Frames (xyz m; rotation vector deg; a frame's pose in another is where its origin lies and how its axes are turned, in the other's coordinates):
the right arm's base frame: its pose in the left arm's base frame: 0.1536 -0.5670 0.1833 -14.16 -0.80 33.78
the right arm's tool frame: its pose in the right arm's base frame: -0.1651 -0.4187 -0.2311 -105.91 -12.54 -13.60
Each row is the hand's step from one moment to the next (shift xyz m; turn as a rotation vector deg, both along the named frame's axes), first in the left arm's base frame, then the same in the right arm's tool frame.
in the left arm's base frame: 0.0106 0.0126 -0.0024 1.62 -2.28 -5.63
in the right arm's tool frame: 0.0153 0.0032 0.0056 -1.32 6.13 0.39
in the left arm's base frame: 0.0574 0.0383 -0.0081 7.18 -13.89 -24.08
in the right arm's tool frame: 0.0656 0.0221 0.0057 -7.98 27.54 -1.47
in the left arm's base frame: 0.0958 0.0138 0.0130 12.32 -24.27 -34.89
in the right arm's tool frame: 0.0841 0.0289 -0.0404 -12.66 41.97 -6.05
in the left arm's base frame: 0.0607 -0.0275 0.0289 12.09 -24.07 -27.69
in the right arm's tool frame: 0.0352 0.0113 -0.0626 -11.25 35.74 -9.39
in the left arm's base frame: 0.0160 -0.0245 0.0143 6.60 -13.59 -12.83
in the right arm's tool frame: 0.0000 0.0023 -0.0325 -5.95 17.72 -6.60
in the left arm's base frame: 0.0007 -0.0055 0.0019 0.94 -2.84 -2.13
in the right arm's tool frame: -0.0025 0.0003 -0.0053 -1.47 3.04 -1.45
